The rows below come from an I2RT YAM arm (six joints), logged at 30 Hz.
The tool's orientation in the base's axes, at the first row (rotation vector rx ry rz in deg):
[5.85, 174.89, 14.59]
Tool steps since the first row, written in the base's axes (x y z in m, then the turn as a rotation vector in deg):
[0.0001, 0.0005, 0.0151, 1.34, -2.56, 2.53]
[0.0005, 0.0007, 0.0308, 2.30, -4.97, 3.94]
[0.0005, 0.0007, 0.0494, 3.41, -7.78, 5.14]
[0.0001, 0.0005, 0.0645, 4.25, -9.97, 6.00]
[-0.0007, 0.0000, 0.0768, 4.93, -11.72, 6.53]
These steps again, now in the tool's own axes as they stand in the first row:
[-0.0011, 0.0030, -0.0148, -1.70, -2.01, -2.79]
[-0.0026, 0.0059, -0.0301, -2.93, -4.09, -4.49]
[-0.0040, 0.0090, -0.0484, -4.32, -6.59, -6.04]
[-0.0046, 0.0113, -0.0633, -5.38, -8.55, -7.17]
[-0.0048, 0.0128, -0.0756, -6.22, -10.14, -7.92]

